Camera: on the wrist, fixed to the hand. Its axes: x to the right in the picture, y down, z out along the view.
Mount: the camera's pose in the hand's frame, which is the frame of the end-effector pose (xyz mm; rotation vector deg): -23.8 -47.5 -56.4 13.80 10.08 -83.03
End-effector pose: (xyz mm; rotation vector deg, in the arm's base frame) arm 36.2 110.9 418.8 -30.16 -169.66 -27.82
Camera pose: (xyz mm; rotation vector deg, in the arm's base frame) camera 43.9 42.7 454.7 94.08 -149.52 -9.96
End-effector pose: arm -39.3 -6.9 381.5 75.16 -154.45 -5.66
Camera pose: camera 20.9 -17.3 429.1 160.85 -64.73 10.82
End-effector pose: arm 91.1 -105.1 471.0 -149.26 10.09 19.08
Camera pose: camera 88.4 -90.7 547.1 -107.82 -81.11 -23.53
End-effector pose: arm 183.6 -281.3 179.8 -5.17 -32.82 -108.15
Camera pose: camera 161.9 -271.9 106.0 -43.47 41.99 157.78
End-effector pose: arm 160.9 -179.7 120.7 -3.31 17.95 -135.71
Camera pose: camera 139.0 -118.4 78.6 -2.54 -0.52 139.63
